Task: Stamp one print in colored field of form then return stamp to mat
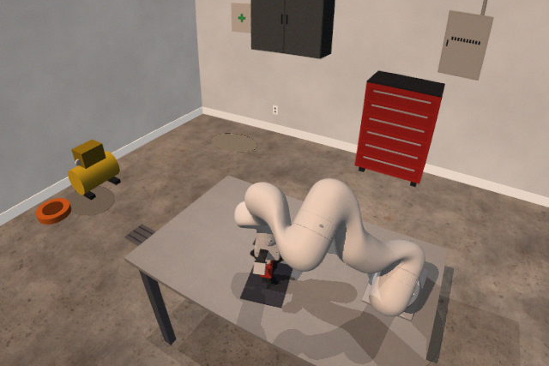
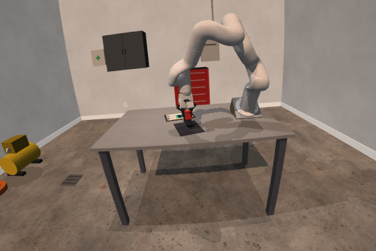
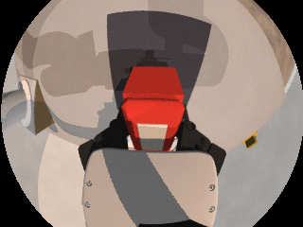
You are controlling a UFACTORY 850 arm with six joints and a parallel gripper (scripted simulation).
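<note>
Right now my hand is 100 mm above the dark mat. Round my hand: form: 120 mm ahead, 250 mm to the right, 100 mm below; then red stamp: 20 mm below.
</note>
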